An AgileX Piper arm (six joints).
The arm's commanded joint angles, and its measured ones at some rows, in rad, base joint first. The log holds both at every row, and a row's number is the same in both.
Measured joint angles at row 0: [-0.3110 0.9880 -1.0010 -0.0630 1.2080 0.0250]
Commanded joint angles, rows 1 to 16: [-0.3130 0.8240 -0.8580 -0.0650 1.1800 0.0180]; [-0.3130 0.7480 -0.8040 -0.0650 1.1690 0.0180]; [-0.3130 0.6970 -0.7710 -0.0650 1.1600 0.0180]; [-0.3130 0.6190 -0.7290 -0.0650 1.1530 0.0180]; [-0.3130 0.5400 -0.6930 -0.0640 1.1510 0.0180]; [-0.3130 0.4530 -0.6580 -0.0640 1.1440 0.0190]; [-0.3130 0.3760 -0.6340 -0.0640 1.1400 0.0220]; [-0.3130 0.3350 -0.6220 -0.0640 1.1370 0.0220]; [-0.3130 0.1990 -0.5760 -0.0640 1.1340 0.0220]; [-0.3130 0.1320 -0.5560 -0.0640 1.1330 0.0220]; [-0.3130 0.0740 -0.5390 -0.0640 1.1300 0.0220]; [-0.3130 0.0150 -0.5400 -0.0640 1.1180 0.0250]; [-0.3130 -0.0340 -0.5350 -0.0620 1.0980 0.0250]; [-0.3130 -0.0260 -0.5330 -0.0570 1.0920 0.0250]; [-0.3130 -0.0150 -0.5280 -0.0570 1.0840 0.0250]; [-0.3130 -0.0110 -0.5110 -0.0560 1.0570 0.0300]
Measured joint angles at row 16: [-0.3110 -0.0050 -0.5300 -0.0610 1.0970 0.0260]
